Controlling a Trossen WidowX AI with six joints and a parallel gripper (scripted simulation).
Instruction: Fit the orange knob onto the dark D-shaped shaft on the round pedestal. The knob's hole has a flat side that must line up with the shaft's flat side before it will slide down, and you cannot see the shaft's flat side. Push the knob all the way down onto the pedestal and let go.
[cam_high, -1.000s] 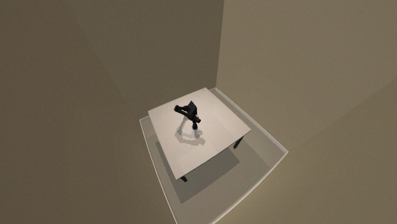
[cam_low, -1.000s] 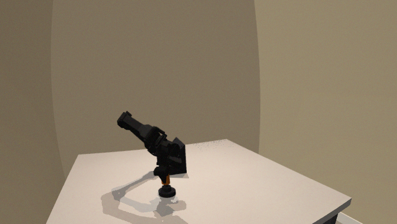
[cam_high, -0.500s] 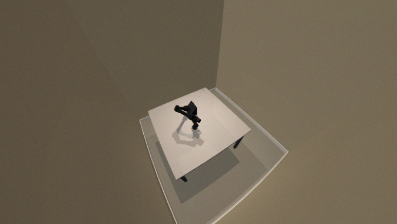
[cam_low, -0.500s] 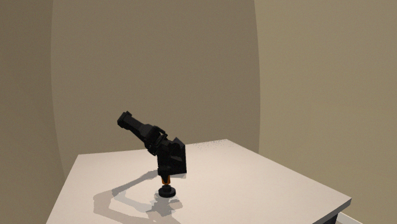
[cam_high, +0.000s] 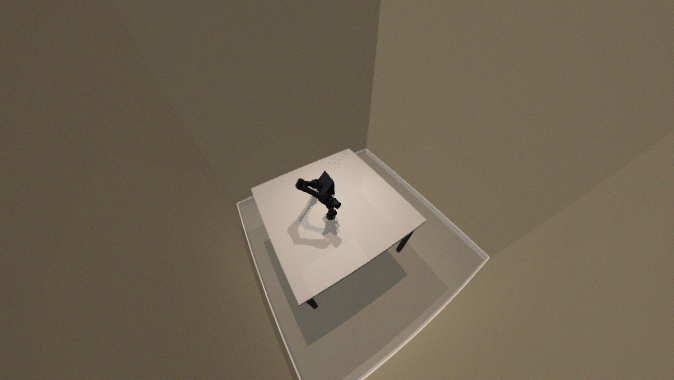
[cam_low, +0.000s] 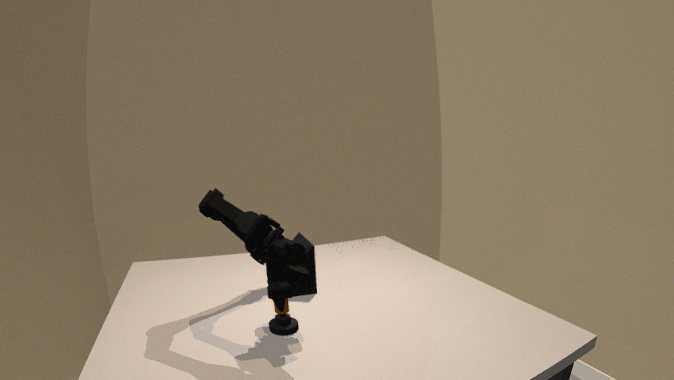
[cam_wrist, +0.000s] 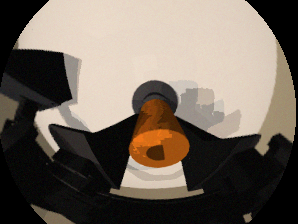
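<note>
Now: gripper tip 2 cm below the orange knob. The rest, counted from my gripper tip: dark round pedestal 4 cm below.
</note>
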